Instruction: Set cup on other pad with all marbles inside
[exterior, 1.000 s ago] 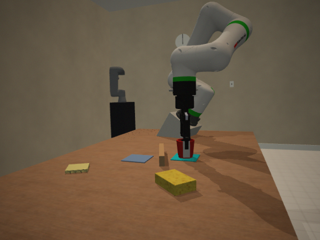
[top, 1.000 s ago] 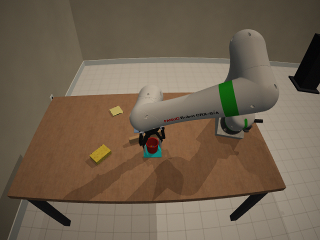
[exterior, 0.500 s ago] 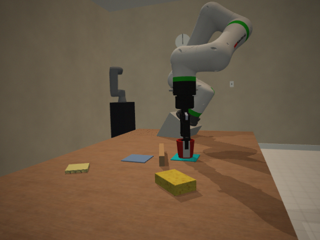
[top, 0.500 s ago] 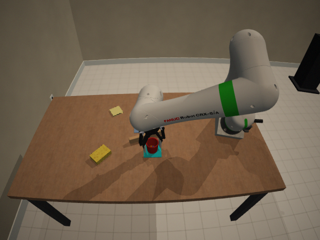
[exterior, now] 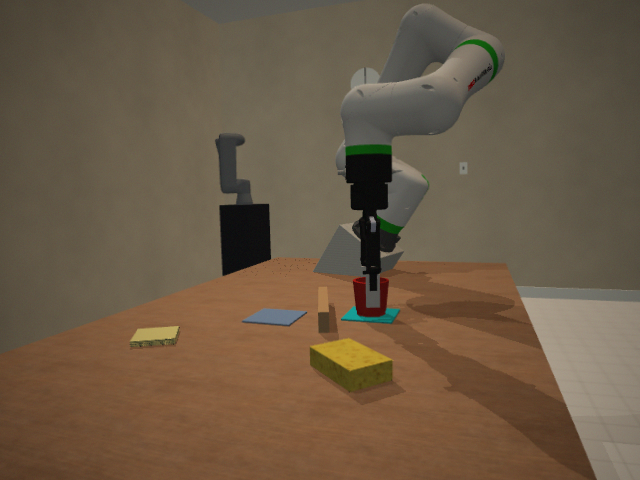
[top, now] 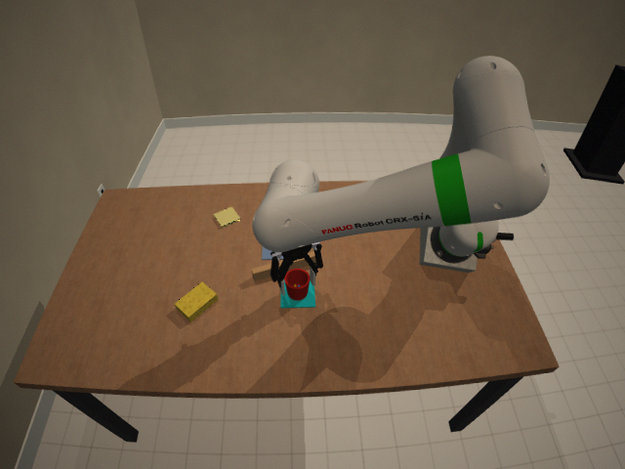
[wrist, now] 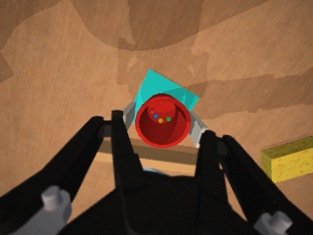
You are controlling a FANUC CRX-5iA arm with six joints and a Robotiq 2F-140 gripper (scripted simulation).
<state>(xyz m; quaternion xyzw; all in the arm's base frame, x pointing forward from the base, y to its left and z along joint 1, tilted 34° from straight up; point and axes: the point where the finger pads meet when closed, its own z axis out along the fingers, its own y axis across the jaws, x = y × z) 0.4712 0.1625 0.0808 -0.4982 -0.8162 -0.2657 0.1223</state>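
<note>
Right now my hand is 3 cm above the red cup. Round my hand: thick yellow sponge 29 cm ahead, 9 cm to the left, 4 cm below; then wooden rail 5 cm ahead, 9 cm to the right, 5 cm below; then teal pad 6 cm below.
</note>
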